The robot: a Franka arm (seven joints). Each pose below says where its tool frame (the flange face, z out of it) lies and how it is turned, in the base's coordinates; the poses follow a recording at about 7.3 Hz.
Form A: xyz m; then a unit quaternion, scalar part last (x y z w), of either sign.
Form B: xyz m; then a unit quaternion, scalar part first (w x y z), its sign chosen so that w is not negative. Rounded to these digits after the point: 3 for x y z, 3 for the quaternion.
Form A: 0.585, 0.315, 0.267, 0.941, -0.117, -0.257, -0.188
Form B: 0.585, 0.315, 0.267, 0.188, -0.941, 0.117, 0.257
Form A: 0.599, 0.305, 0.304, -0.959, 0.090, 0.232, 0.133
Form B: 0.599, 0.305, 0.304, 0.133, -0.959, 0.090, 0.232
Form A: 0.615, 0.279, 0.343, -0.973, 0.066, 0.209, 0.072
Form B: 0.615, 0.279, 0.343, 0.072, -0.973, 0.066, 0.209
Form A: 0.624, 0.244, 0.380, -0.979, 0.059, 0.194, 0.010
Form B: 0.624, 0.244, 0.380, 0.010, -0.979, 0.059, 0.194
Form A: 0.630, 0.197, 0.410, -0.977, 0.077, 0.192, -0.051
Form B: 0.630, 0.197, 0.410, 0.051, 0.977, -0.077, -0.192
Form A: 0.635, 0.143, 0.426, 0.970, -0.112, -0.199, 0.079
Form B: 0.635, 0.143, 0.426, 0.079, 0.970, -0.112, -0.199
